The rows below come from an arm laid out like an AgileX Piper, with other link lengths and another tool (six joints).
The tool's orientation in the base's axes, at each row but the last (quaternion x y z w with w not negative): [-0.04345 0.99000 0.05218 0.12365]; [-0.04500 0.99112 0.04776 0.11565]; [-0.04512 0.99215 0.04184 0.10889]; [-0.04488 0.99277 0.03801 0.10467]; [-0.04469 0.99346 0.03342 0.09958]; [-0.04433 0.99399 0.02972 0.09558]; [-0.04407 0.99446 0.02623 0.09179]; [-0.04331 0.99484 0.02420 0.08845]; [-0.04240 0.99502 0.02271 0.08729]
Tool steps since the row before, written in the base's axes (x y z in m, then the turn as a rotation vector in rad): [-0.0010 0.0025 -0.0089 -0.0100 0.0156 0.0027]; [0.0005 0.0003 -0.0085 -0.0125 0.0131 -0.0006]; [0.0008 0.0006 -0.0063 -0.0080 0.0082 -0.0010]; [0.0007 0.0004 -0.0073 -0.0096 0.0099 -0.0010]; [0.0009 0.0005 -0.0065 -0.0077 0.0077 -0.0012]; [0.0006 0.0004 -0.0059 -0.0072 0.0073 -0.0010]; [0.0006 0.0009 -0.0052 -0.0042 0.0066 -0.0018]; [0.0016 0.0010 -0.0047 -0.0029 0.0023 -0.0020]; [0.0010 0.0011 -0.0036 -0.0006 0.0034 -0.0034]
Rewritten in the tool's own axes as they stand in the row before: [0.0030 0.0018 0.0086 0.0078 0.0167 -0.0032]; [0.0015 -0.0005 0.0084 0.0112 0.0142 -0.0009]; [0.0006 0.0001 0.0064 0.0073 0.0089 0.0000]; [0.0008 -0.0002 0.0073 0.0088 0.0107 -0.0001]; [0.0004 0.0000 0.0066 0.0071 0.0083 0.0003]; [0.0005 0.0000 0.0059 0.0066 0.0079 0.0001]; [0.0003 0.0006 0.0053 0.0039 0.0069 0.0014]; [-0.0008 0.0007 0.0050 0.0030 0.0025 0.0016]; [-0.0004 0.0009 0.0038 0.0009 0.0033 0.0034]
